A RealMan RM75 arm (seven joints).
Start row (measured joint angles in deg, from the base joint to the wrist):
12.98 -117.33 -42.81 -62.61 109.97 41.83 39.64
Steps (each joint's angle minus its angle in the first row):
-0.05 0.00 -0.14 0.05 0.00 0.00 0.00
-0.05 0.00 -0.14 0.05 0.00 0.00 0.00
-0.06 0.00 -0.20 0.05 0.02 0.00 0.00
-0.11 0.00 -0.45 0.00 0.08 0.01 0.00
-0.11 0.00 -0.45 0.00 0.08 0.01 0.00
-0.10 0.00 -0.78 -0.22 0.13 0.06 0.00
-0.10 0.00 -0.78 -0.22 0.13 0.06 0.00
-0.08 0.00 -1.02 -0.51 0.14 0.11 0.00
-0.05 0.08 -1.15 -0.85 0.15 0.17 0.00
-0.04 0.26 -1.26 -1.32 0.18 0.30 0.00
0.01 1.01 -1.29 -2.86 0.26 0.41 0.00
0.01 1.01 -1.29 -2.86 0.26 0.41 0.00
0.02 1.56 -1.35 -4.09 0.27 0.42 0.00
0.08 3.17 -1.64 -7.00 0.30 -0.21 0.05
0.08 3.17 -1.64 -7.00 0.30 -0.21 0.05
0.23 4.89 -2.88 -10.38 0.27 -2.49 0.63
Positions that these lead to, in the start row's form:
12.93 -117.33 -42.95 -62.56 109.97 41.83 39.64
12.93 -117.33 -42.95 -62.56 109.97 41.83 39.64
12.92 -117.33 -43.01 -62.56 109.99 41.83 39.64
12.87 -117.33 -43.26 -62.61 110.05 41.84 39.64
12.87 -117.33 -43.26 -62.61 110.05 41.84 39.64
12.88 -117.33 -43.59 -62.83 110.10 41.89 39.64
12.88 -117.33 -43.59 -62.83 110.10 41.89 39.64
12.90 -117.33 -43.83 -63.12 110.11 41.94 39.64
12.93 -117.25 -43.96 -63.46 110.12 42.00 39.64
12.94 -117.07 -44.07 -63.93 110.15 42.13 39.64
12.99 -116.32 -44.10 -65.47 110.23 42.24 39.64
12.99 -116.32 -44.10 -65.47 110.23 42.24 39.64
13.00 -115.77 -44.16 -66.70 110.24 42.25 39.64
13.06 -114.16 -44.45 -69.61 110.27 41.62 39.69
13.06 -114.16 -44.45 -69.61 110.27 41.62 39.69
13.21 -112.44 -45.69 -72.99 110.24 39.34 40.27

